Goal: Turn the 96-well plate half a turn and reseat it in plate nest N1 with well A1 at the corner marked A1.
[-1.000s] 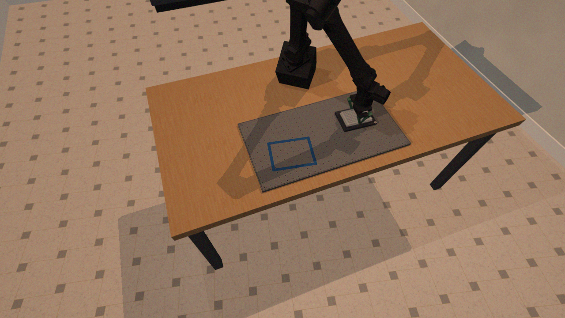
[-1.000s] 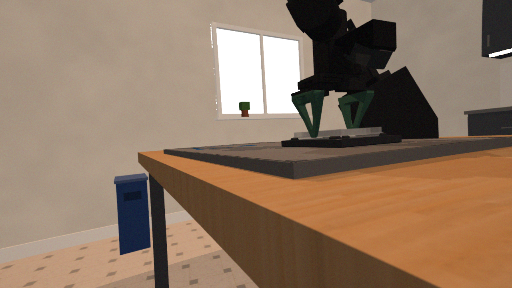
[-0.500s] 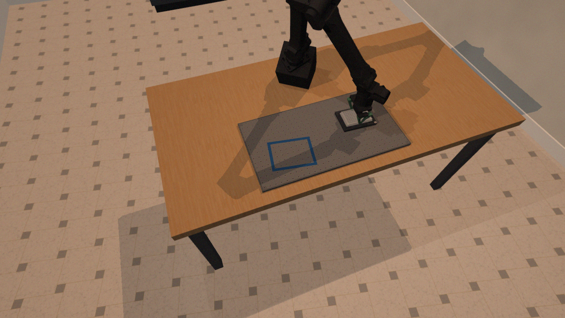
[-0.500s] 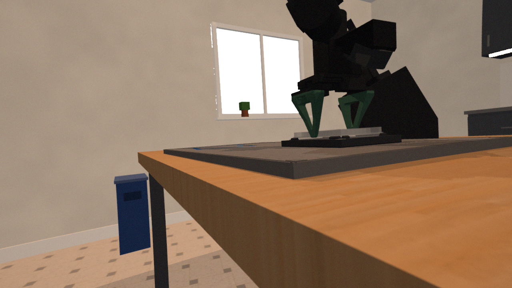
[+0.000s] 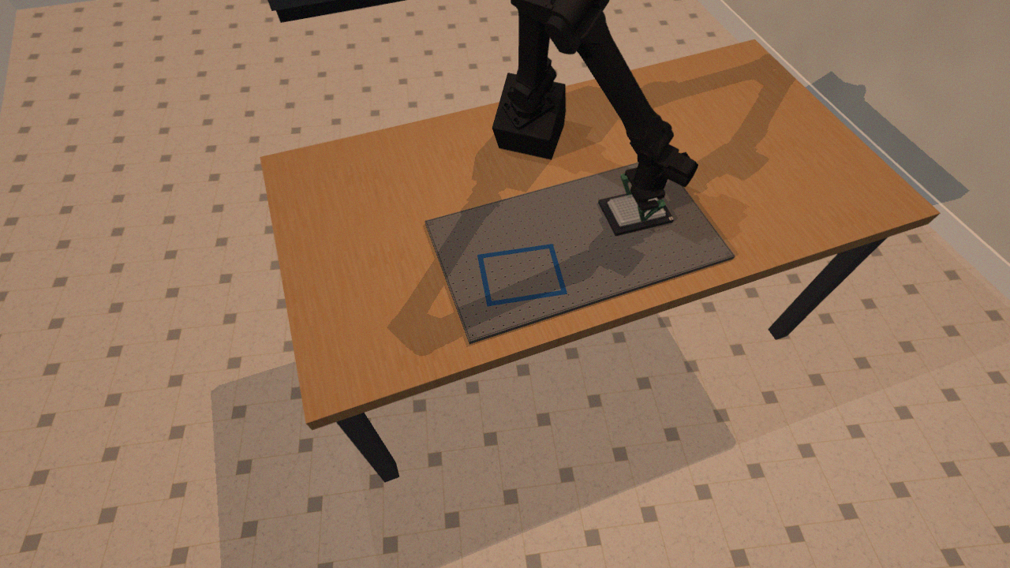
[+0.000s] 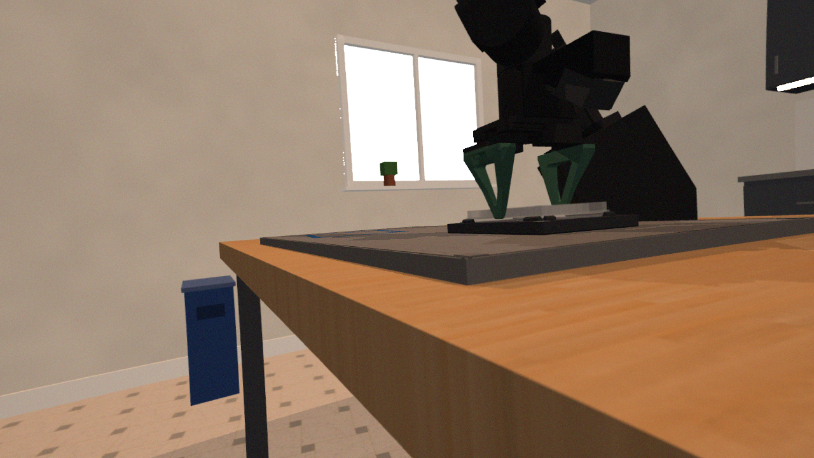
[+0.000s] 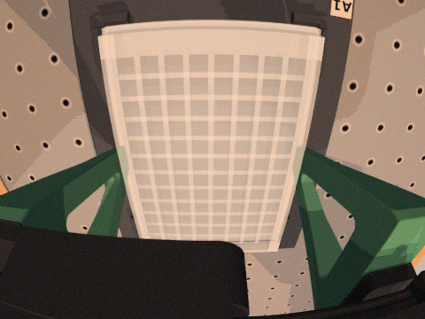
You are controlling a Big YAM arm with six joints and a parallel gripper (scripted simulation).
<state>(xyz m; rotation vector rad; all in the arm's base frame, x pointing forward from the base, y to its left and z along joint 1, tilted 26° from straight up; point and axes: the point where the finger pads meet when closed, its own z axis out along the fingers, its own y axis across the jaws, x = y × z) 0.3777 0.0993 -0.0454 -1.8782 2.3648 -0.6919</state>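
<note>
My hand is 2 cm above the black plate nest N1. From my hand the other things lie so: A1 label: 7 cm ahead, 6 cm to the left, 1 cm below; 96-well plate: 1 cm below.
</note>
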